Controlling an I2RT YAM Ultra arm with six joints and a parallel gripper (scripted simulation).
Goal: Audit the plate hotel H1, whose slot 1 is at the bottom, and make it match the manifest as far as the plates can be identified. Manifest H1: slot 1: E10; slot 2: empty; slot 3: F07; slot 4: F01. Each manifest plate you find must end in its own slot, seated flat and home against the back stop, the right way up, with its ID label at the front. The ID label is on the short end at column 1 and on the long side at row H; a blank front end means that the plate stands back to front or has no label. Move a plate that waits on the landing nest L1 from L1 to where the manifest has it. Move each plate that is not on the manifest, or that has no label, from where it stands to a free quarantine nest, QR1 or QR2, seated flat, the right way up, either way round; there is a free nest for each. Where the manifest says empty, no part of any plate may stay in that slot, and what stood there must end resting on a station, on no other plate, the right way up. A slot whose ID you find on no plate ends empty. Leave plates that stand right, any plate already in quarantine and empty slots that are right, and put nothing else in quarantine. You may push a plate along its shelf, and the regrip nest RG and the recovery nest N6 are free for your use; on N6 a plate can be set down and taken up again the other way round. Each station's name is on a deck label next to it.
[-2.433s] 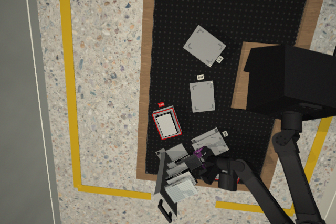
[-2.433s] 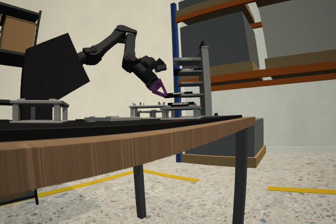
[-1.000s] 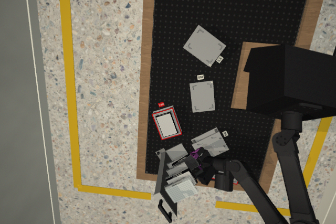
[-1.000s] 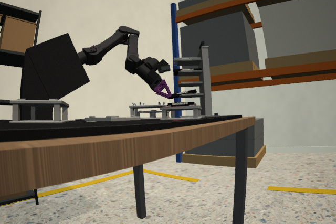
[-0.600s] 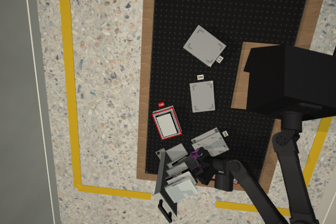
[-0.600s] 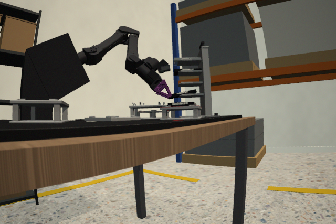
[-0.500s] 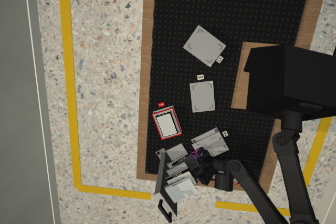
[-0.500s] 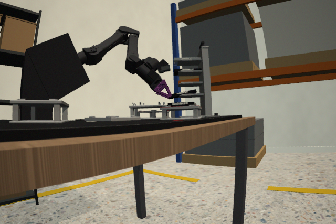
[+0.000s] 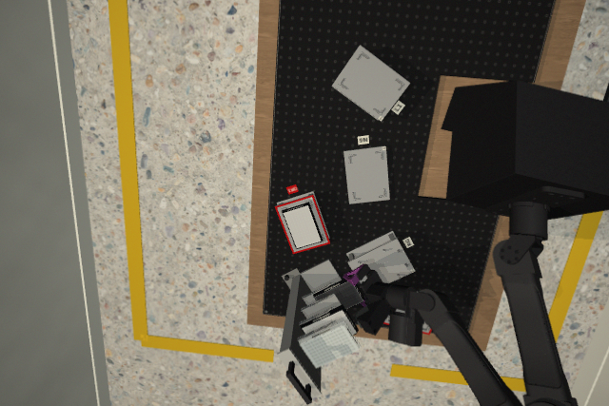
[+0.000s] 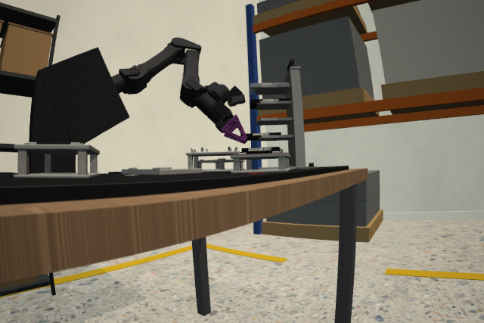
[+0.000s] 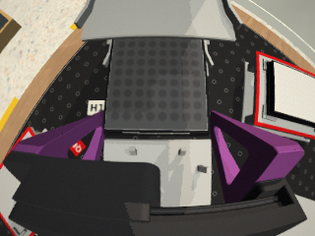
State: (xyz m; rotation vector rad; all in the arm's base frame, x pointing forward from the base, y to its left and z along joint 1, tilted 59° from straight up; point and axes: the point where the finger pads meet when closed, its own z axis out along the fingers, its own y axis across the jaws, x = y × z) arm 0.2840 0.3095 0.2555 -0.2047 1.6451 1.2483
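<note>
Right now the regrip nest RG is 70 mm behind my hand, 60 mm to the right of it and 40 mm below it. The rest, counted from my hand: H1 deck label: 100 mm to the left, 100 mm below, 40 mm behind; plate hotel H1: 130 mm ahead, 110 mm to the left, 60 mm above; white well plate: 170 mm above, 70 mm ahead, 60 mm to the left.
</note>
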